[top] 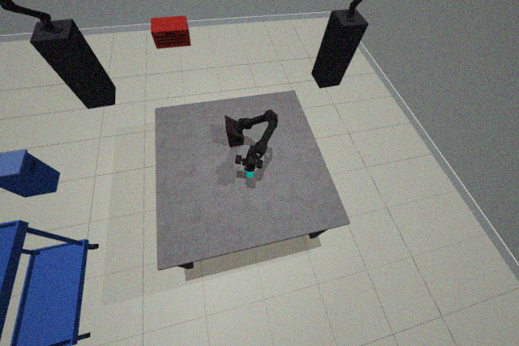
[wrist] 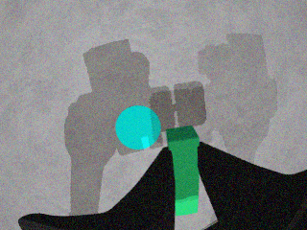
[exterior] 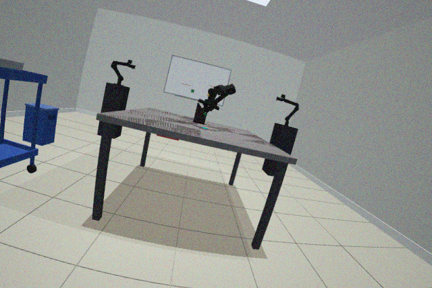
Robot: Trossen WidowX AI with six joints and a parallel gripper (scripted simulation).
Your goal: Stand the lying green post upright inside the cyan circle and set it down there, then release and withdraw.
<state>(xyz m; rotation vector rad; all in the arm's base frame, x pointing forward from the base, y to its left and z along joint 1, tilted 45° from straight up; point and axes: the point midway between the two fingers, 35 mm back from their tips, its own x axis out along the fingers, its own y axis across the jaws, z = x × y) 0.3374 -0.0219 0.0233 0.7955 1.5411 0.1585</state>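
The cyan circle is 3 cm to the left of my gripper tip and 12 cm below it. Also, from my gripper tip: green post 2 cm behind, 1 cm to the left.
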